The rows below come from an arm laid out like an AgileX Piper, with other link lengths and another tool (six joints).
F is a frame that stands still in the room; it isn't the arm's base.
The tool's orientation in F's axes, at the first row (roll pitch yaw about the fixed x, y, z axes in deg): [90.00 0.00 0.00]
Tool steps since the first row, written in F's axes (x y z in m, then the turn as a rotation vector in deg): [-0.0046 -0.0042 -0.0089 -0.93 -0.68 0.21]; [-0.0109 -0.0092 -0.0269 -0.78 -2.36 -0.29]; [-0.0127 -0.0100 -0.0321 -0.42 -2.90 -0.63]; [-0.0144 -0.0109 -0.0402 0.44 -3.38 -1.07]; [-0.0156 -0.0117 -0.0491 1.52 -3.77 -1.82]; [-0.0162 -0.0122 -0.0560 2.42 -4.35 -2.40]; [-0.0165 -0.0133 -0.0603 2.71 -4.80 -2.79]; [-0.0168 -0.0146 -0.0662 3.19 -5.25 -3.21]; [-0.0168 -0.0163 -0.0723 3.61 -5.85 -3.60]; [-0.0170 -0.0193 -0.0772 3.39 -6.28 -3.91]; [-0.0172 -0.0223 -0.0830 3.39 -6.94 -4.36]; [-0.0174 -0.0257 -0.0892 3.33 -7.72 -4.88]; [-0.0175 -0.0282 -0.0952 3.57 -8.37 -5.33]
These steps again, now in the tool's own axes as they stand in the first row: [-0.0046 -0.0089 0.0042 -0.93 0.21 0.68]; [-0.0109 -0.0269 0.0092 -0.78 -0.29 2.36]; [-0.0127 -0.0321 0.0100 -0.42 -0.63 2.90]; [-0.0144 -0.0402 0.0109 0.44 -1.07 3.38]; [-0.0156 -0.0491 0.0117 1.52 -1.82 3.77]; [-0.0162 -0.0560 0.0122 2.42 -2.40 4.35]; [-0.0165 -0.0603 0.0133 2.71 -2.79 4.80]; [-0.0168 -0.0662 0.0146 3.19 -3.21 5.25]; [-0.0168 -0.0723 0.0163 3.61 -3.60 5.85]; [-0.0170 -0.0772 0.0193 3.39 -3.91 6.28]; [-0.0172 -0.0830 0.0223 3.39 -4.36 6.94]; [-0.0174 -0.0892 0.0257 3.33 -4.88 7.72]; [-0.0175 -0.0952 0.0282 3.57 -5.33 8.37]
